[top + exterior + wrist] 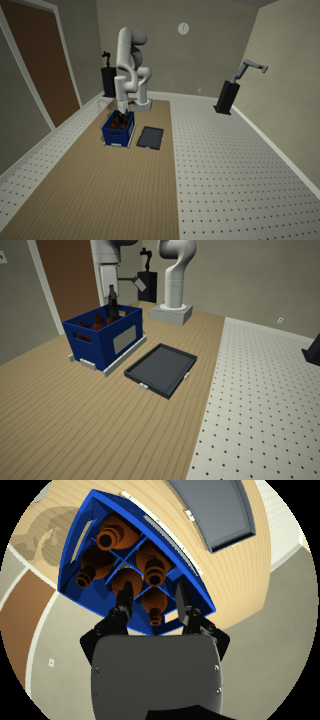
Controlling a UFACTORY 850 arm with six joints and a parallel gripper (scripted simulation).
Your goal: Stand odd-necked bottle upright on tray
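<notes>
Right now my hand is 110 mm above the bottle. From my hand the other things lie so: dark grey tray (30 mm behind, 220 mm to the left, 190 mm below); then blue crate (10 mm ahead, 40 mm to the right, 120 mm below).
</notes>
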